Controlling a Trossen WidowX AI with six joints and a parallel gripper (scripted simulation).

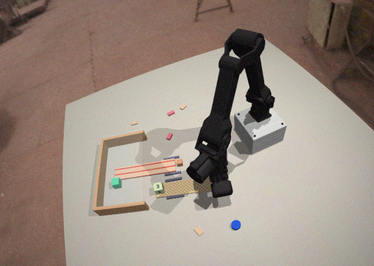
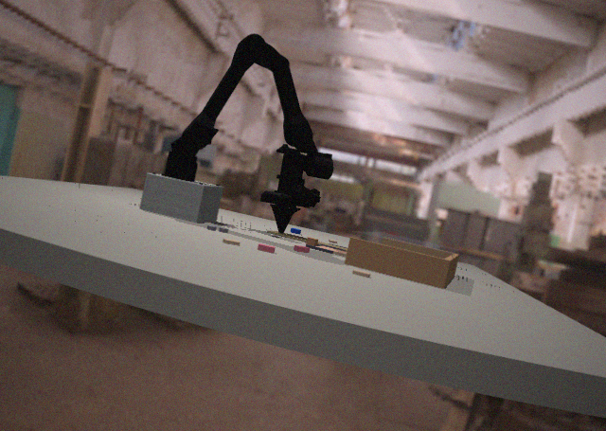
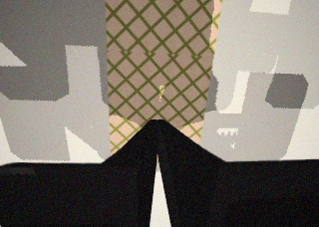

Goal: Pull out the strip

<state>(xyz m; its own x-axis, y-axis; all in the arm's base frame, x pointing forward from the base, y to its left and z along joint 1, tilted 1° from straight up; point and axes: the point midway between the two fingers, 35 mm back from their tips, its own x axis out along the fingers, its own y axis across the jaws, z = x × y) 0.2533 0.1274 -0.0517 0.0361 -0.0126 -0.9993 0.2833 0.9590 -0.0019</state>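
Right now the tan cross-hatched strip is 90 mm ahead of my gripper tip and 30 mm to the right of it. Also, from my gripper tip: tan tile 130 mm ahead, 130 mm to the left; then orange block 90 mm ahead, 130 mm to the right; then blue disc 20 mm ahead, 170 mm to the left.
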